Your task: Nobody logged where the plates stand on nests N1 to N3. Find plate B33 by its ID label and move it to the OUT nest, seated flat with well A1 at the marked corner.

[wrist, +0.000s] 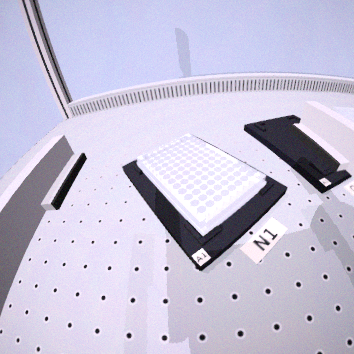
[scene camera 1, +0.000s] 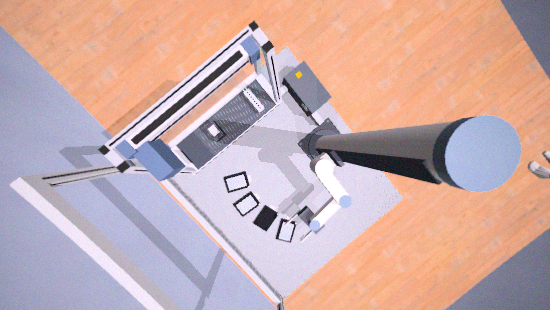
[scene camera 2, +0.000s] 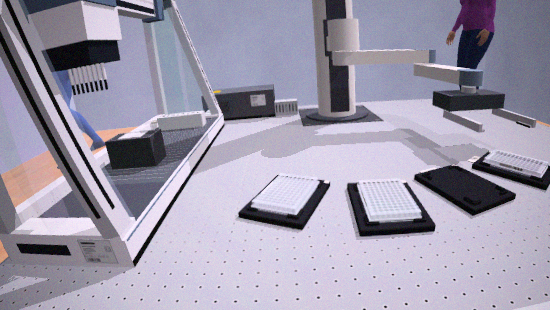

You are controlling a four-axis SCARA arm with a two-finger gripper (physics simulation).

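Pixels of known places: gripper, fingertip midpoint: (wrist: 187, 125) (scene camera 1: 293, 233) (scene camera 2: 508, 126); arm's base, origin of the base link: (scene camera 2: 336, 117).
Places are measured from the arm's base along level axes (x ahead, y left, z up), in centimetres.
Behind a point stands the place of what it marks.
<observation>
A clear 96-well plate (scene camera 1: 286, 230) @[x 62.8, y 29.9, z 3.6 cm] (scene camera 2: 517, 162) @[x 64.4, y 30.2, z 3.8 cm] (wrist: 200, 180) @[x 61.0, y 30.2, z 3.8 cm] sits on the black nest (wrist: 240, 227) @[x 56.2, y 27.4, z 2.5 cm] beside the card N1 (wrist: 265, 240) @[x 55.2, y 25.3, z 1.5 cm]. The nest's A1 tag (wrist: 201, 257) @[x 54.0, y 30.9, z 2.5 cm] is at its near corner. No ID label is readable. A nest without a plate (scene camera 1: 265, 218) @[x 68.9, y 12.8, z 2.4 cm] (scene camera 2: 462, 187) @[x 70.2, y 12.2, z 2.5 cm] (wrist: 287, 145) @[x 67.5, y 17.2, z 2.5 cm] is next to it; its card is cut off in the wrist view. Two more plates stand on nests: one plate (scene camera 1: 246, 204) @[x 72.2, y -4.8, z 3.6 cm] (scene camera 2: 390, 200) @[x 74.4, y -4.5, z 3.9 cm] and another plate (scene camera 1: 236, 182) @[x 66.9, y -21.9, z 3.9 cm] (scene camera 2: 286, 194) @[x 69.1, y -22.0, z 3.9 cm]. My gripper (scene camera 1: 293, 231) @[x 58.8, y 31.0, z 10.6 cm] (scene camera 2: 508, 126) @[x 58.8, y 31.0, z 10.6 cm] (wrist: 187, 125) @[x 58.8, y 31.0, z 10.6 cm] is open and empty, above and beside the N1 nest.
The gantry frame (scene camera 1: 272, 70) @[x 7.9, y -54.8, z 39.7 cm] (scene camera 2: 175, 55) @[x 10.0, y -58.8, z 30.7 cm] stands at one side, with a black block (scene camera 2: 135, 151) @[x 56.5, y -55.9, z 10.2 cm] and a white rack (scene camera 2: 182, 120) @[x 22.7, y -55.3, z 8.9 cm] on its deck. A dark box (scene camera 1: 310, 87) @[x -13.1, y -39.1, z 12.7 cm] (scene camera 2: 245, 102) @[x -3.5, y -36.8, z 8.3 cm] stands near the arm's column (scene camera 1: 380, 150) @[x 5.8, y -4.7, z 70.1 cm] (scene camera 2: 325, 90) @[x 5.5, y -5.1, z 12.1 cm]. A person (scene camera 2: 477, 30) is behind the table.
</observation>
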